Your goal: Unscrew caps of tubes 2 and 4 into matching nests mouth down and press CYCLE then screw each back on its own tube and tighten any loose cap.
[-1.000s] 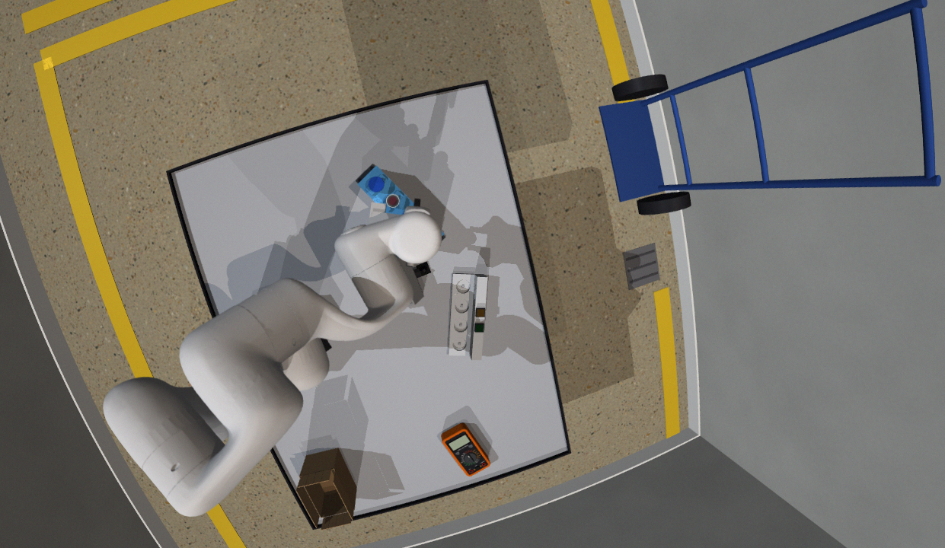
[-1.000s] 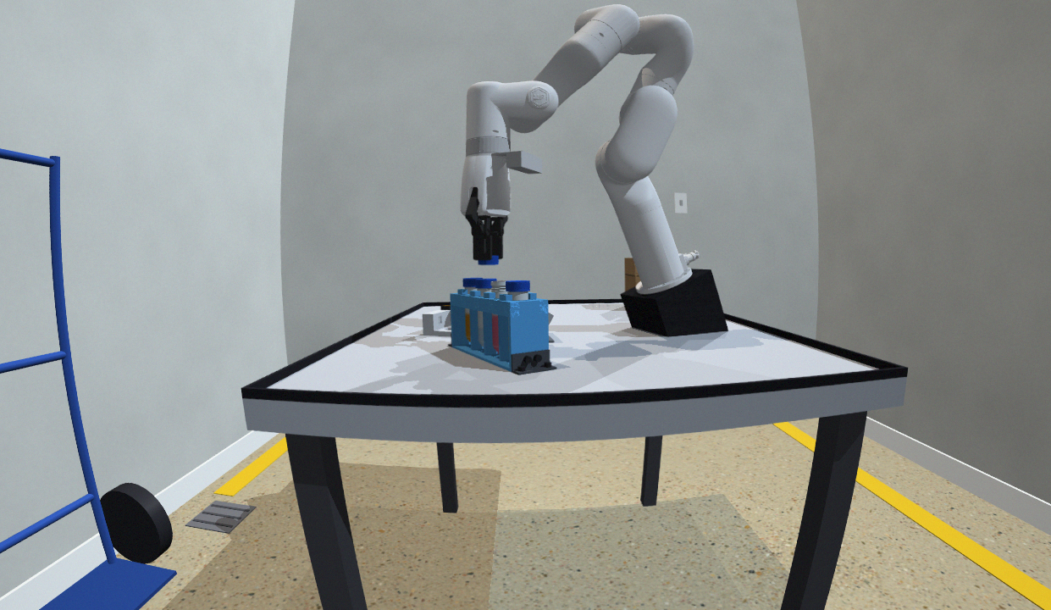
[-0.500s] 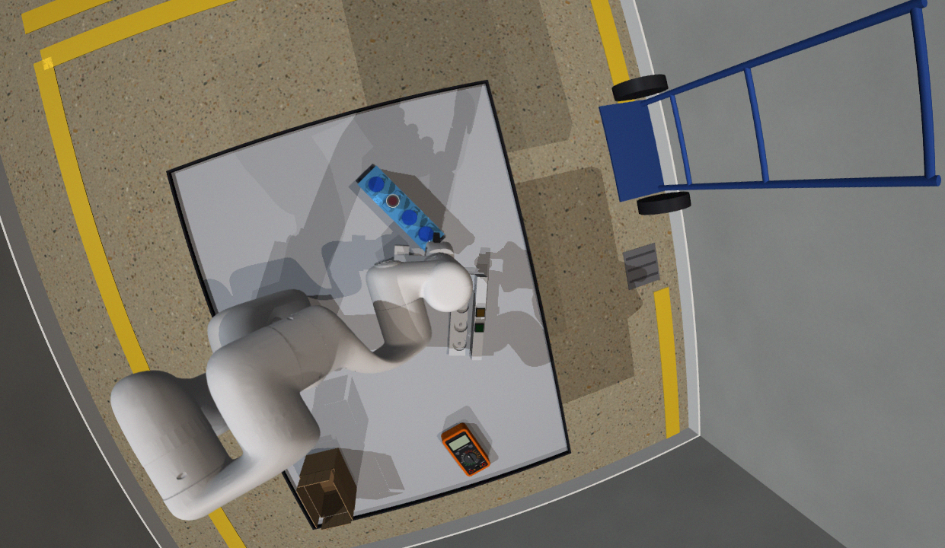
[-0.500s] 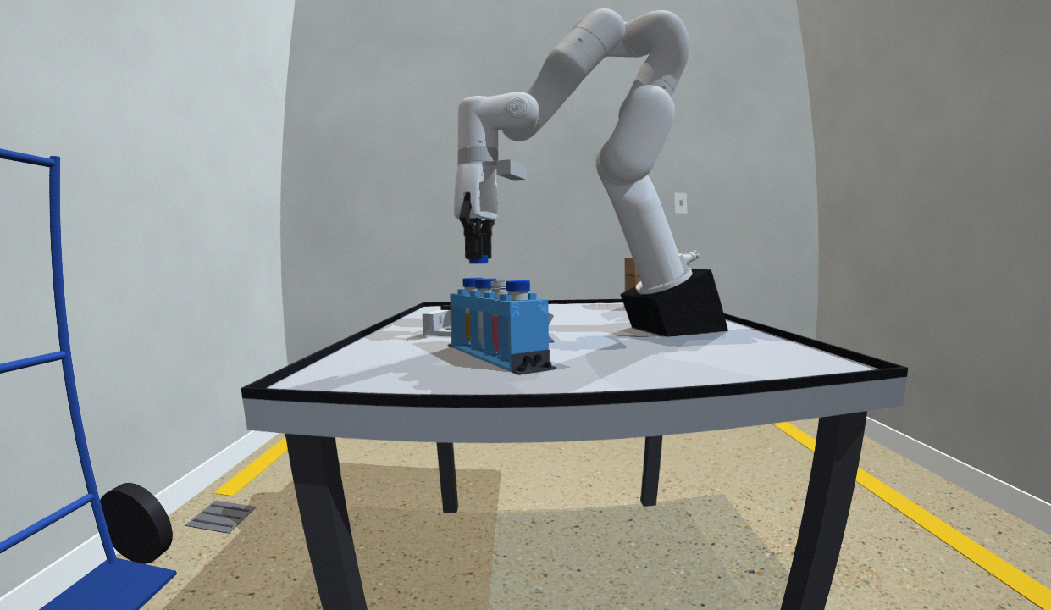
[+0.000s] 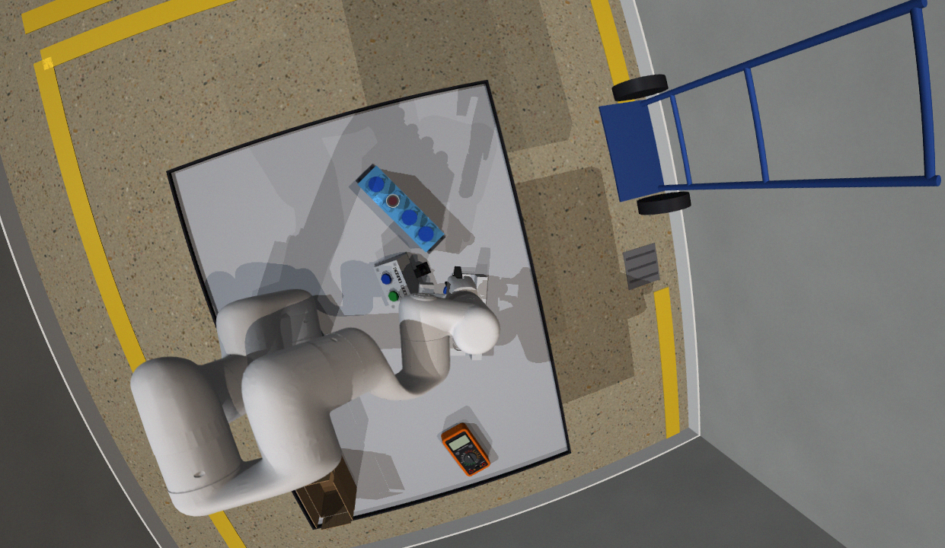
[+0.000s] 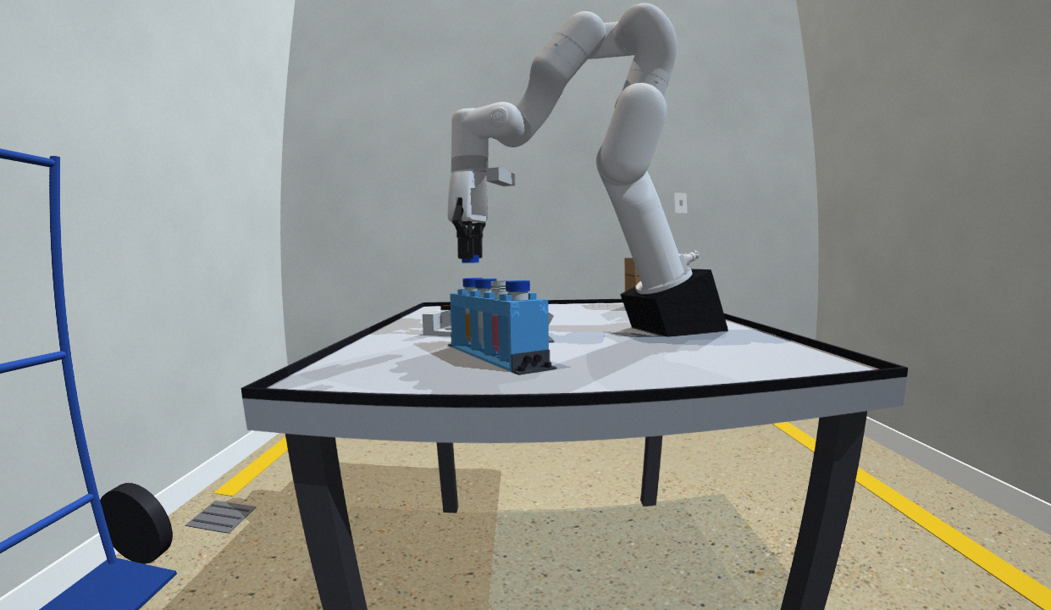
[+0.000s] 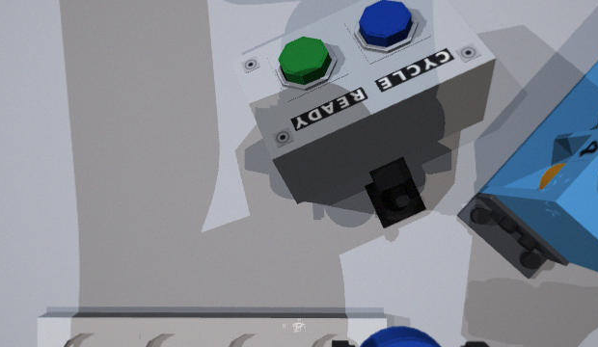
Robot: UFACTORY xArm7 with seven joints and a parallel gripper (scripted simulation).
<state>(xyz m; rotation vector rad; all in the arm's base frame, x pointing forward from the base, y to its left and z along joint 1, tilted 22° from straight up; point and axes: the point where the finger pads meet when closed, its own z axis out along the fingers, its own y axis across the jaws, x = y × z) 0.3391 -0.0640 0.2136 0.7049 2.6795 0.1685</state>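
Right now my hand is 140 mm to the right of the threaded tube neck, 60 mm above it and 10 mm short of it. Round my hand: key housing 120 mm below, 110 mm behind, 50 mm to the left; blue cycle key 120 mm behind, 110 mm below, 80 mm to the left; green ready key 130 mm behind, 110 mm below, 30 mm to the left.
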